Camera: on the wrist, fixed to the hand. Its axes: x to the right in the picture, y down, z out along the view.
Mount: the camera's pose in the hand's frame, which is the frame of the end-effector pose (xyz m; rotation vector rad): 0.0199 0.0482 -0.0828 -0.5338 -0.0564 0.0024
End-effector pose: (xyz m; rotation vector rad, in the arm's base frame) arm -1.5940 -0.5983 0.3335 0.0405 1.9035 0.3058
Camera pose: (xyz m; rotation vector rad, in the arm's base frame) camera -1.6837 -0.5641 0.3525 -0.3022 1.7127 0.7951
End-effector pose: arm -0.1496 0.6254 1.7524 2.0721 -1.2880 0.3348
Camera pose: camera -0.1715 0.6517 1.8441 1.6332 -1.2475 -0.0676
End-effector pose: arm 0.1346 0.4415 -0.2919 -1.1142 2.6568 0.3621
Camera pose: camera 0.0762 0.4349 -0.2137 -1.2083 2.5766 1.1335
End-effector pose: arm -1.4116 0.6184 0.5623 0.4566 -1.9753 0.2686
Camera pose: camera -1.3724 0.6897 0.6167 0.1156 -2.0034 -0.2722
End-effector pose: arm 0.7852 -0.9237 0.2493 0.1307 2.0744 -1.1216
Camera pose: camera 0.7438 -0.8370 0.2305 -0.1570 2.2444 -0.5311
